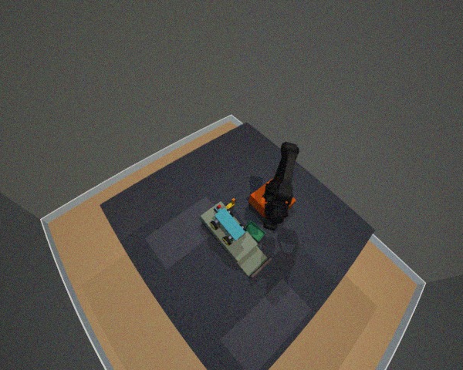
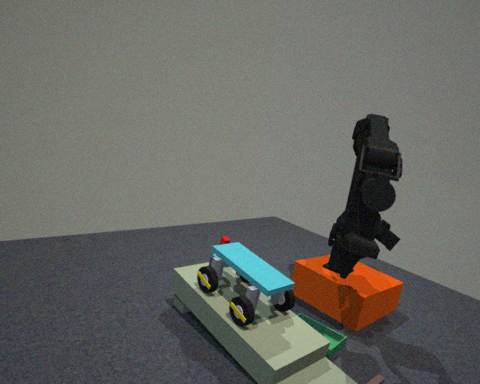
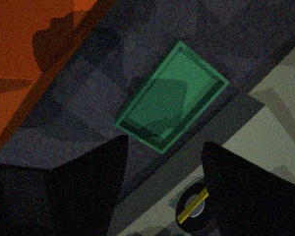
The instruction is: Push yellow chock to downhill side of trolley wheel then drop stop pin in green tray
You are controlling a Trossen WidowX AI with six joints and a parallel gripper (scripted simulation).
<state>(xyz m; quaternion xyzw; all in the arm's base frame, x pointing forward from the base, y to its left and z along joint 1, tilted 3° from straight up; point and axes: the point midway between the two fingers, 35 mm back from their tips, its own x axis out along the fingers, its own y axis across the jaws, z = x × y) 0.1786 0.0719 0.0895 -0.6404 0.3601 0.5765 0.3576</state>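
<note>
The yellow chock is 23 cm to the right of my gripper tip, 13 cm below it and 1 cm behind it. Round my gripper tip: red-headed stop pin 24 cm to the right, 10 cm ahead, 1 cm below; trolley 14 cm to the right, 14 cm ahead, 3 cm below; green tray 15 cm below, 3 cm ahead, 2 cm to the right.
</note>
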